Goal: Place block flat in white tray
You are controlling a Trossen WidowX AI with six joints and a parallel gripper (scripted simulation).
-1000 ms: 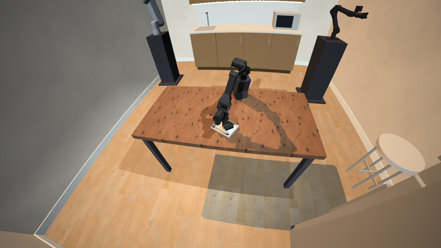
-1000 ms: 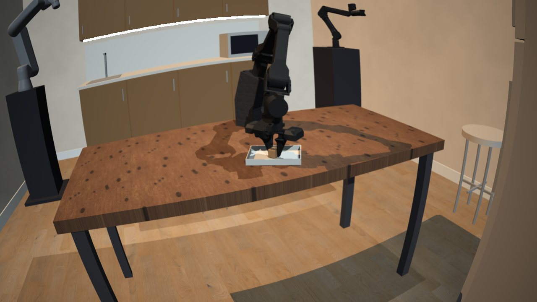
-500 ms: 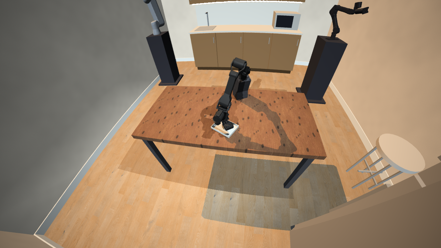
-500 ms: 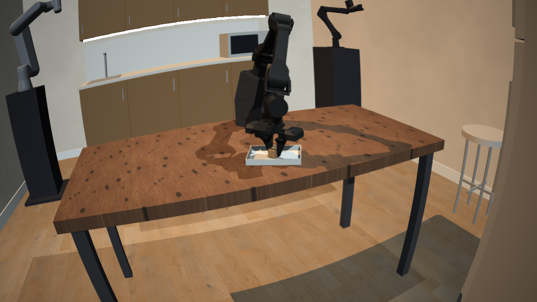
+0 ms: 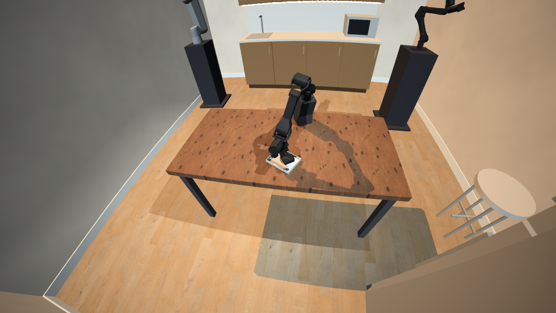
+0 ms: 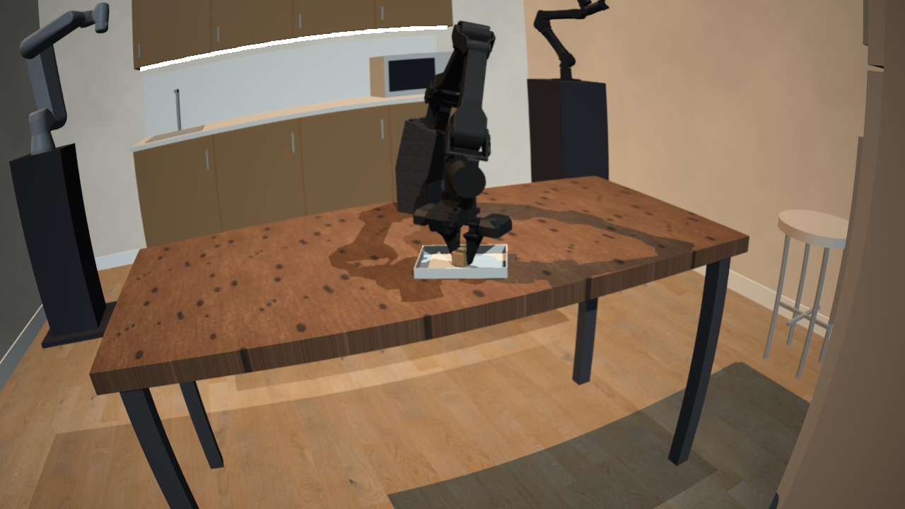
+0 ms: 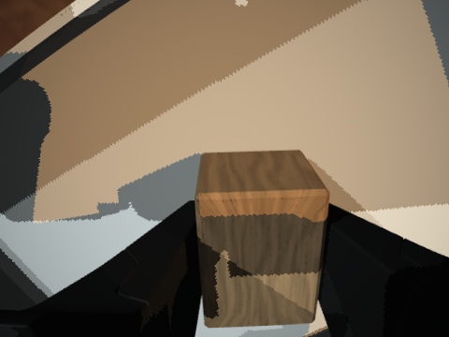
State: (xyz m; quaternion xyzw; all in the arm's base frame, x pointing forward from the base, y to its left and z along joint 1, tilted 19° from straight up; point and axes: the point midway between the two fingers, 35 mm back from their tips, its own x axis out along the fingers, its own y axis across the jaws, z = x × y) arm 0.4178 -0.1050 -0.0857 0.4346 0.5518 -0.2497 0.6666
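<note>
Now: hand 2 cm above the wooden block. From my hand the other things lie so: white tray: 3 cm below.
</note>
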